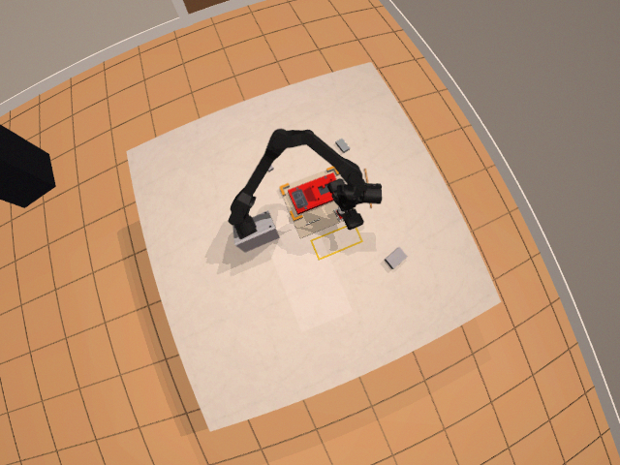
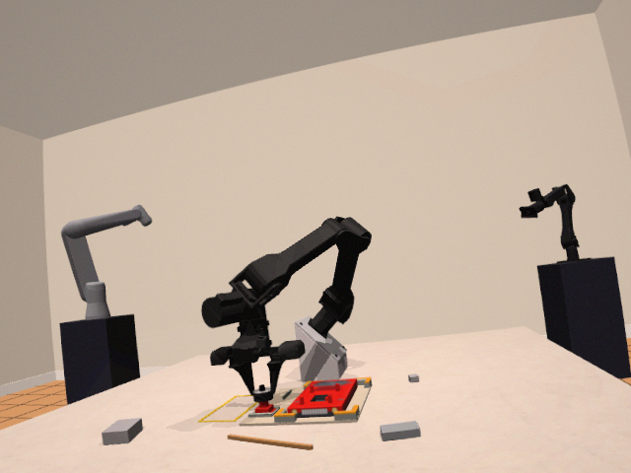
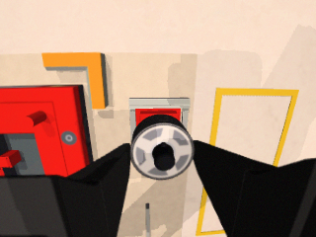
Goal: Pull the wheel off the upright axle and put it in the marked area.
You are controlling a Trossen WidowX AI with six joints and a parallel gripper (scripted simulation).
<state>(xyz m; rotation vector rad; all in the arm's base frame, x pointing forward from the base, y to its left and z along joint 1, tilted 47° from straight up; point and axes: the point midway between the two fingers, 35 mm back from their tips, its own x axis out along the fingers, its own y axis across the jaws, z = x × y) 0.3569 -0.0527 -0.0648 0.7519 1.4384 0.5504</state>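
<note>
Right now the wheel is right at my gripper tip. From my gripper tip the other things lie so: wooden rod 16 cm ahead, 4 cm to the left, 4 cm below.
</note>
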